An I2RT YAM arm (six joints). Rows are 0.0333 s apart.
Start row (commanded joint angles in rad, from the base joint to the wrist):
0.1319, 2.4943, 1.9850, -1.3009, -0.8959, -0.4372
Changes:
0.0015, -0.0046, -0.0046, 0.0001, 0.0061, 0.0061
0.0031, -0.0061, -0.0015, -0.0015, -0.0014, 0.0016
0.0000, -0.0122, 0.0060, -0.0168, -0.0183, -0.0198
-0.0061, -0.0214, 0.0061, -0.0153, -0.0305, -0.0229
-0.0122, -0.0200, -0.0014, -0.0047, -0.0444, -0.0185
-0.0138, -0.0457, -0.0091, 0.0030, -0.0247, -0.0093
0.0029, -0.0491, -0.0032, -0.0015, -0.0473, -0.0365
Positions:
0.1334, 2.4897, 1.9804, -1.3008, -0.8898, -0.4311
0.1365, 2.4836, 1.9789, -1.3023, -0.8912, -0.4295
0.1365, 2.4714, 1.9849, -1.3191, -0.9095, -0.4493
0.1304, 2.4500, 1.9910, -1.3344, -0.9400, -0.4722
0.1182, 2.4300, 1.9896, -1.3391, -0.9844, -0.4907
0.1044, 2.3843, 1.9805, -1.3361, -1.0091, -0.5000
0.1073, 2.3352, 1.9773, -1.3376, -1.0564, -0.5365

